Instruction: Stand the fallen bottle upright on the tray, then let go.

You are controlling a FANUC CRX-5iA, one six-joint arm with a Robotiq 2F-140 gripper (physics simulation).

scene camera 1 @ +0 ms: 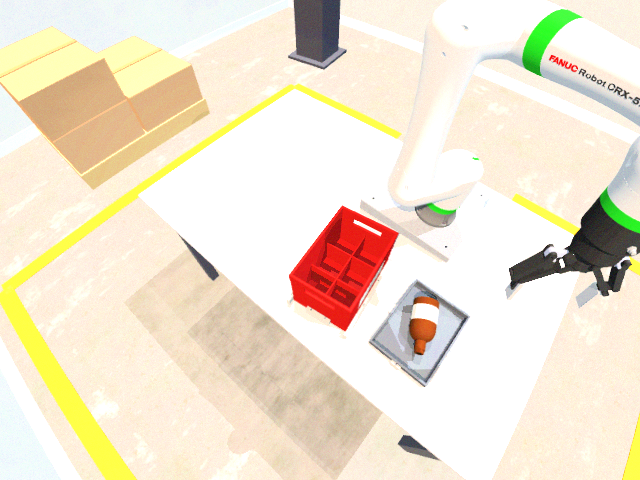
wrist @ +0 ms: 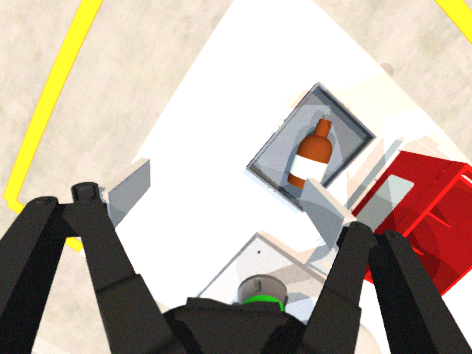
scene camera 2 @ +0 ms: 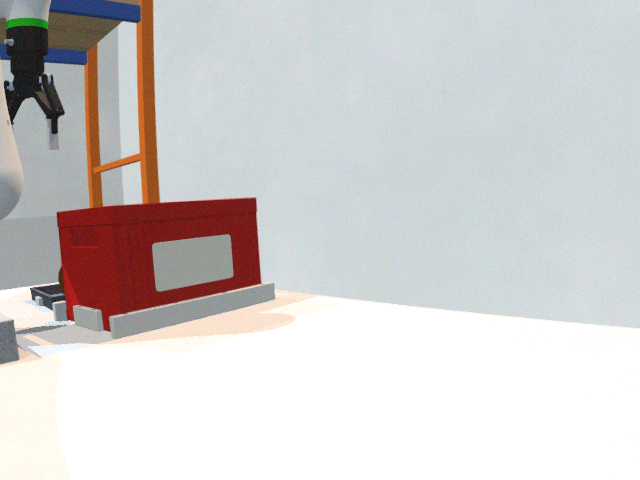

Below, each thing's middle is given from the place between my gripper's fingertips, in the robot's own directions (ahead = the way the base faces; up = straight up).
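The brown bottle (scene camera 1: 423, 323) is there, and my hand is 170 mm to the left of it, 60 mm short of it and 280 mm above it.
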